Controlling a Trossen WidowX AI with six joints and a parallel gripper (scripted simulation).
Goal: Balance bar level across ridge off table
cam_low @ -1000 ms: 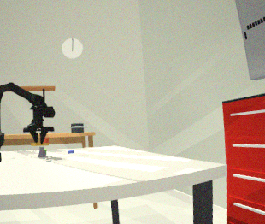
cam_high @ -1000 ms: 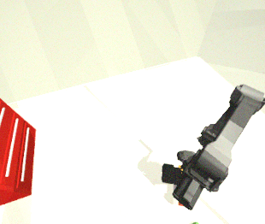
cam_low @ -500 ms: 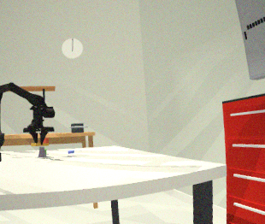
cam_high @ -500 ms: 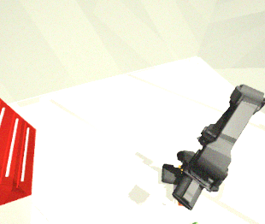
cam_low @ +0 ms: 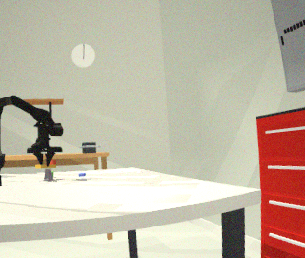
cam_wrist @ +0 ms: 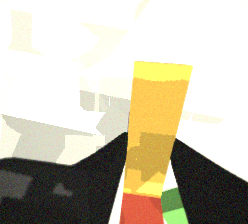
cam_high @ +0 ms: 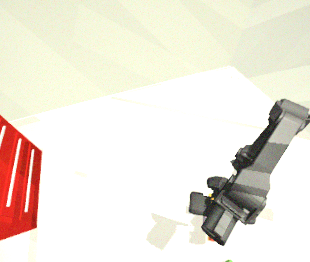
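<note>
Now: the yellow bar 2 cm ahead of my gripper tip, 4 cm to the left of it and 1 cm above it. The rest, counted from my gripper tip: green-edged piece (2 cm ahead, 17 cm to the left, 6 cm below); then blue block (20 cm ahead, 16 cm to the left, 6 cm below).
</note>
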